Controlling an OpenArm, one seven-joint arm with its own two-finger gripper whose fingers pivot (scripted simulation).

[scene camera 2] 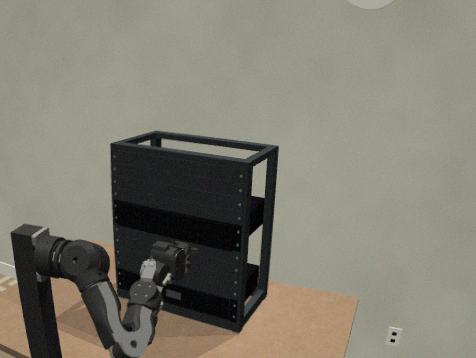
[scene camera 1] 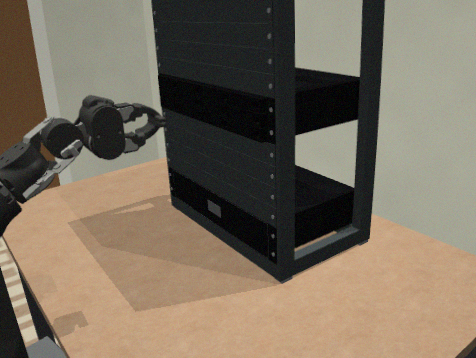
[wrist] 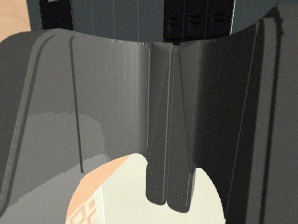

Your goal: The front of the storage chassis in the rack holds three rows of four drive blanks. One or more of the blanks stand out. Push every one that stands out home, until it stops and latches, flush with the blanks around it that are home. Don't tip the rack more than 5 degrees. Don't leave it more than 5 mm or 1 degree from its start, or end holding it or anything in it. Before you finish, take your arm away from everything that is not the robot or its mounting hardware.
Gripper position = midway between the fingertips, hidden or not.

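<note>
I can see my gripper [scene camera 1: 159,119], and the wrist view gives me the gripper as well [wrist: 178,125].
</note>
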